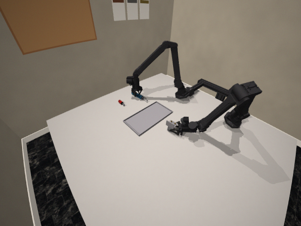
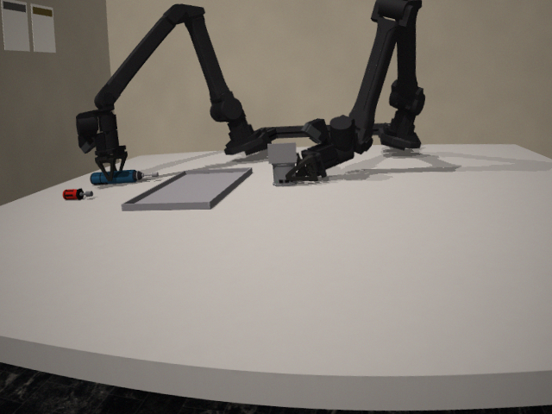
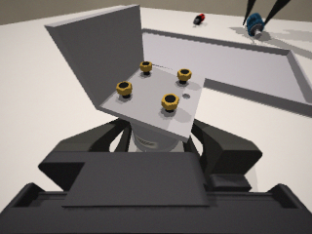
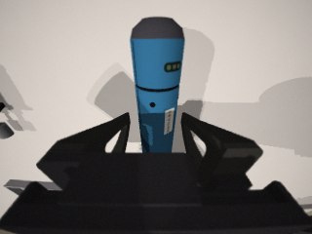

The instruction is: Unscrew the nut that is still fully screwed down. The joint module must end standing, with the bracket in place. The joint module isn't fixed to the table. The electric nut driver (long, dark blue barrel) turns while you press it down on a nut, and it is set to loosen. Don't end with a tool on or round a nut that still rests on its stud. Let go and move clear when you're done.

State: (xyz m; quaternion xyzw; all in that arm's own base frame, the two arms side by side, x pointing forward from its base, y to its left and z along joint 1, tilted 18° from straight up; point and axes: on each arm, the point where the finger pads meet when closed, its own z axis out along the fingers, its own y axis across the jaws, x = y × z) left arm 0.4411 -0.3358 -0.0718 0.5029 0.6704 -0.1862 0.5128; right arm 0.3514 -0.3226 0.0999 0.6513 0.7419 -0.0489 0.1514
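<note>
Right now the joint module is 1 cm above my left hand. From my left hand the other things lie so: short red-handled tool (57 cm to the right, 9 cm ahead, 1 cm below); then l-shaped bracket (5 cm above); then grey tray (24 cm to the right, 3 cm ahead, 2 cm below).
</note>
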